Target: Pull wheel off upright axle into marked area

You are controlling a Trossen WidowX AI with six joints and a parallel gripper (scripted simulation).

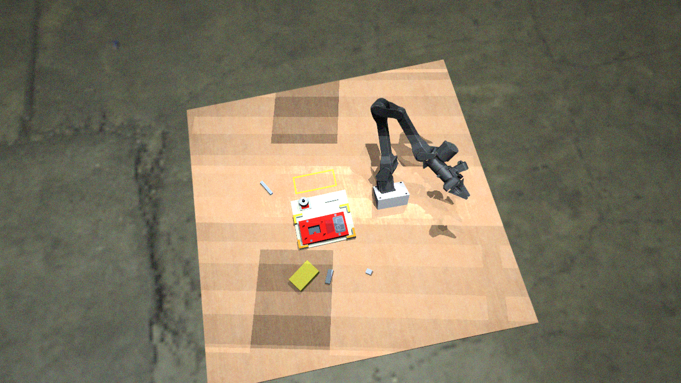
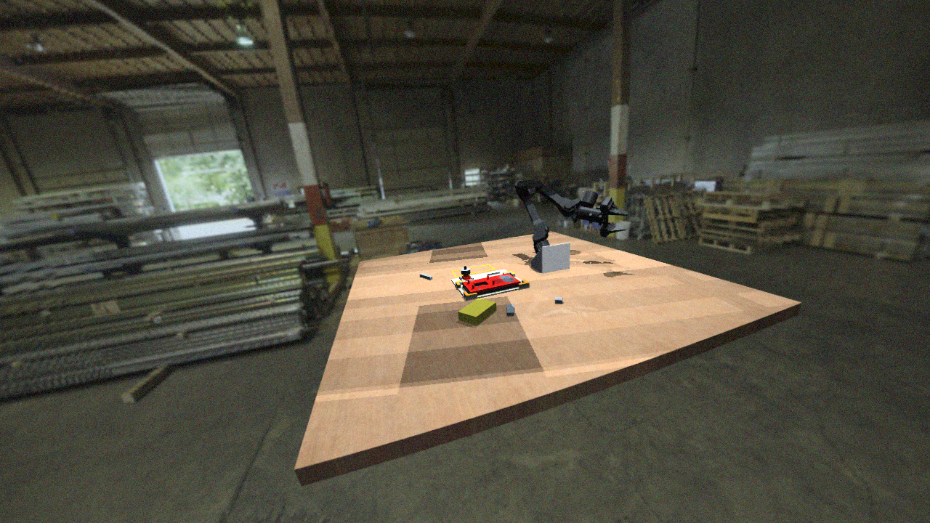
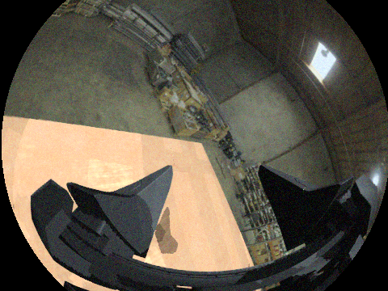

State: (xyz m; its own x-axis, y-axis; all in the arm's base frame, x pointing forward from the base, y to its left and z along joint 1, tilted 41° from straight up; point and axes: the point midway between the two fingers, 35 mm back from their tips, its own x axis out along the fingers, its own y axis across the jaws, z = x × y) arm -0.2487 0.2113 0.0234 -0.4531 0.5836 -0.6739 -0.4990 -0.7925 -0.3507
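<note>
Right now the white board is 58 cm ahead of my gripper tip, 18 cm below it and 13 cm to the right of it. From my gripper tip the other things lie so: grey bar: 78 cm ahead, 36 cm to the right, 18 cm below; then yellow block: 71 cm ahead, 17 cm below, 8 cm to the left.
</note>
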